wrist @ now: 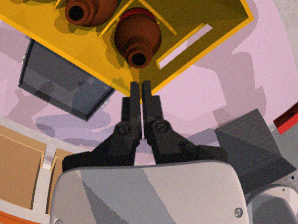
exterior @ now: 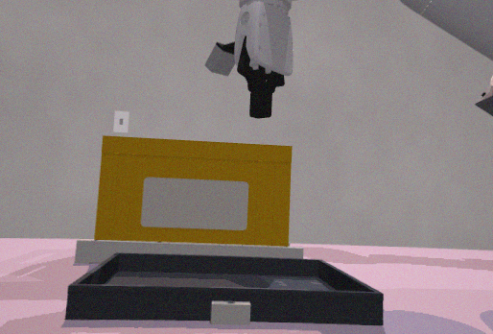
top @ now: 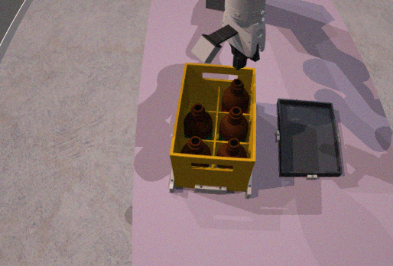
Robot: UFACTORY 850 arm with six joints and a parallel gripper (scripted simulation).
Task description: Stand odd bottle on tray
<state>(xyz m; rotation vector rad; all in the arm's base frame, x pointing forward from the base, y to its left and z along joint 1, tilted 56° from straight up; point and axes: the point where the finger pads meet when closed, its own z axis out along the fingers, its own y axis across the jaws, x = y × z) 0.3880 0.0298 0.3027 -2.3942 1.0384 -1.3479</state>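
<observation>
Right now my hand is 16 cm above the yellow crate, 8 cm short of it and 6 cm to the left of it. Also, from my hand: tray (23 cm below, 22 cm to the left, 9 cm ahead); bottle (16 cm below).
</observation>
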